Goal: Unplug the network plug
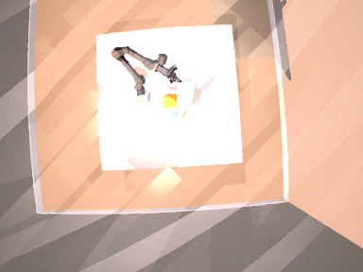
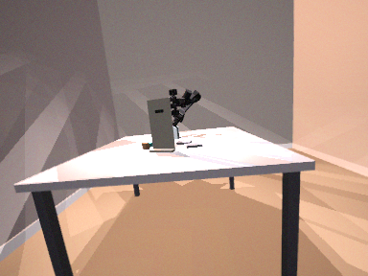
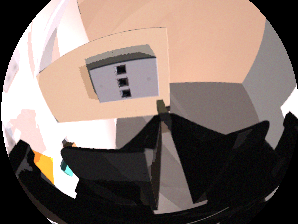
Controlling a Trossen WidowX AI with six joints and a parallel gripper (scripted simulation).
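Right now the orange marked square is 31 cm below my gripper tip, 11 cm behind it and 5 cm to the right of it. Also, from my gripper tip: brown piece 29 cm below, 19 cm to the right, 1 cm behind; then network plug 1 cm ahead; then grey panel 16 cm below, 10 cm ahead, 4 cm to the right.
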